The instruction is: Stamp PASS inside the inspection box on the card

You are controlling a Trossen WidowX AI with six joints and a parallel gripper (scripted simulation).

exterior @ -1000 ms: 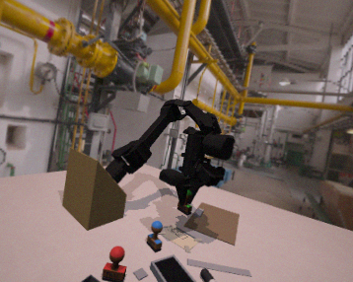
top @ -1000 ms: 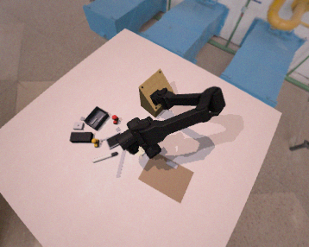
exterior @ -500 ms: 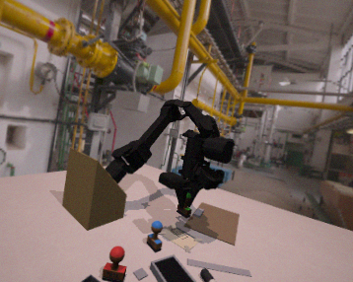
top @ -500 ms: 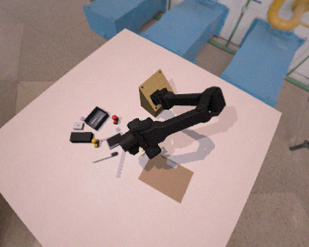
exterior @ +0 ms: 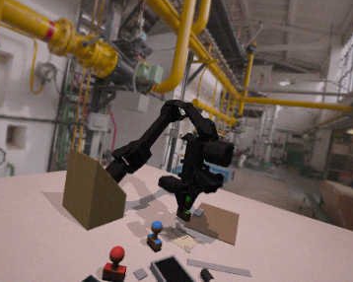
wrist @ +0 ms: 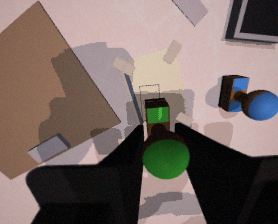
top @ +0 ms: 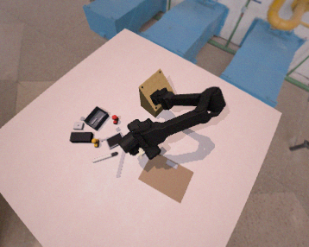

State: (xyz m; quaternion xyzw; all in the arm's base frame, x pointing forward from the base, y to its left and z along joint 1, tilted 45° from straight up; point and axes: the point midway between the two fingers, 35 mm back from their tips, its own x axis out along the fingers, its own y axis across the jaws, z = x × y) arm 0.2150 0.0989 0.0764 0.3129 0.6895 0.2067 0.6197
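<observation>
My gripper tip is now 8 cm above the cream card, 1 cm to the left of it and 1 cm short of it. Also, from my gripper tip: grey ruler (14 cm ahead, 7 cm below, 3 cm to the right); blue-knobbed stamp (10 cm to the right, 5 cm below, 1 cm behind); green-knobbed stamp (right at my gripper tip).
</observation>
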